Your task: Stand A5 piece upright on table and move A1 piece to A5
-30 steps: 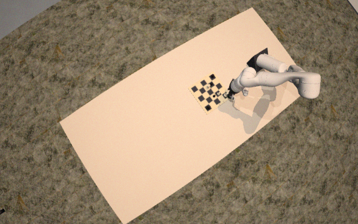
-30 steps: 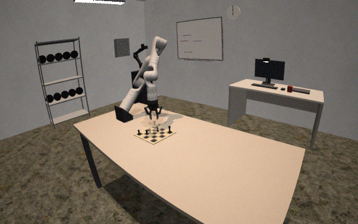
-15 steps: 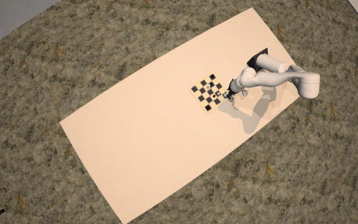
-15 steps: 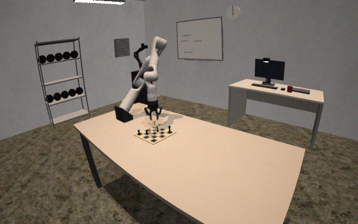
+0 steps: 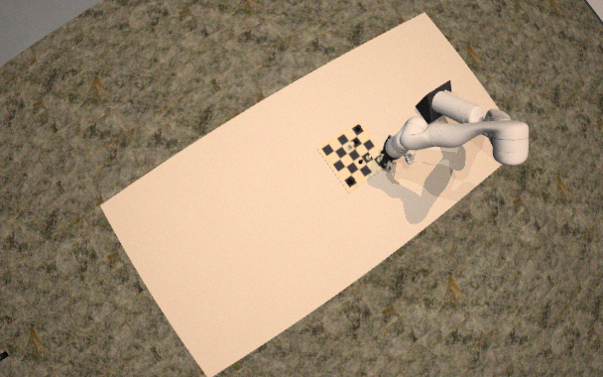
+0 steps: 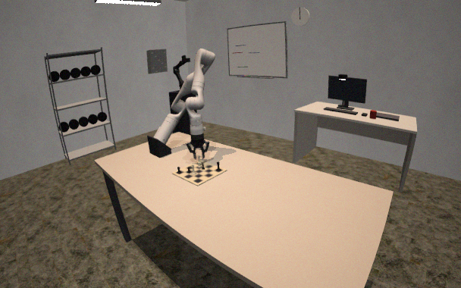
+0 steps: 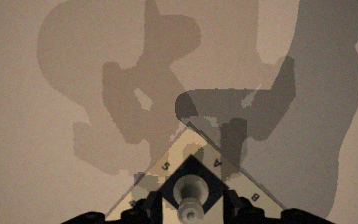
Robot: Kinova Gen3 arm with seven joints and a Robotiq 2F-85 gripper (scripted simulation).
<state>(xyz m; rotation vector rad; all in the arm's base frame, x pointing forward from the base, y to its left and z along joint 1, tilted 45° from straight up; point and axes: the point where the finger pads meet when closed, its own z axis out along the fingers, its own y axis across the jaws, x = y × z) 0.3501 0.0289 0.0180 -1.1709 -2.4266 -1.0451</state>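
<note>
The white pawn is 3 cm ahead of my hand, 4 cm to the right of it and 3 cm below it. Round my hand: chessboard (7 cm ahead, 8 cm to the right, 5 cm below).
</note>
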